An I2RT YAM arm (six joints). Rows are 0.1 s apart.
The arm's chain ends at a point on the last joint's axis. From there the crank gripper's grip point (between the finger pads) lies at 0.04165 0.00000 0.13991 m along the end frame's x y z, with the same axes.
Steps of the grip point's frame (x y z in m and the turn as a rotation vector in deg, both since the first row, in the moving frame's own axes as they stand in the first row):
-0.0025, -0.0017, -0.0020, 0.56, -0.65, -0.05
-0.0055, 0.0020, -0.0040, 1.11, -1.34, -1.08
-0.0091, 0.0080, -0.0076, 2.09, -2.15, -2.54
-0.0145, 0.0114, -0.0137, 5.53, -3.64, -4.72
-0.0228, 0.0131, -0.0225, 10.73, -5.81, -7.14
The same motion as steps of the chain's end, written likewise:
-0.0009, -0.0003, -0.0025, 0.56, -0.65, -0.05
-0.0022, 0.0055, -0.0049, 1.11, -1.34, -1.08
-0.0037, 0.0149, -0.0089, 2.09, -2.15, -2.54
-0.0049, 0.0280, -0.0152, 5.53, -3.64, -4.72
-0.0066, 0.0437, -0.0230, 10.73, -5.81, -7.14

